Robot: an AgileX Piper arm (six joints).
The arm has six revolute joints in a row. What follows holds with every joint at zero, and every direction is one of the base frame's. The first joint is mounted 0.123 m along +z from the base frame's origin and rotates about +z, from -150 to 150 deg. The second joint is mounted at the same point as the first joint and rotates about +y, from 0 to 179.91 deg. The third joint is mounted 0.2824 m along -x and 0.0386 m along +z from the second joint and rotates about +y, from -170 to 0 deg. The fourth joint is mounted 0.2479 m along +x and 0.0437 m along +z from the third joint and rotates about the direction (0.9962, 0, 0.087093), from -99.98 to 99.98 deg. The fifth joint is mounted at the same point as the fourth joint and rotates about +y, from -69.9 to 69.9 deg. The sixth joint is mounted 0.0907 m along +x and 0.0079 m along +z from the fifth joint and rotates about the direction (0.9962, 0, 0.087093), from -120 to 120 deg. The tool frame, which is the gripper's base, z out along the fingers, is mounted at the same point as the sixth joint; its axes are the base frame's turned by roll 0, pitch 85.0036 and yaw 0 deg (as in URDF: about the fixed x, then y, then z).
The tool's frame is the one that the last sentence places.
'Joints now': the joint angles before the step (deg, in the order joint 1, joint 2, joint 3, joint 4, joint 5, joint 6). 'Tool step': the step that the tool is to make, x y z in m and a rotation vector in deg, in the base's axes. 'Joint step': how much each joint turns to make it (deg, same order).
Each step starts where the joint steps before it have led.
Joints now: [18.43, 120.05, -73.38, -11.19, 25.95, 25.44]
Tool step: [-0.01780, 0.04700, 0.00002, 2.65, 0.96, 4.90]
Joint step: [6.56, 0.00, -0.07, 4.49, -0.11, -1.42]
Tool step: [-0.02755, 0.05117, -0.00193, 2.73, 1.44, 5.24]
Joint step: [7.66, 0.24, 0.06, 4.37, -0.37, -0.50]
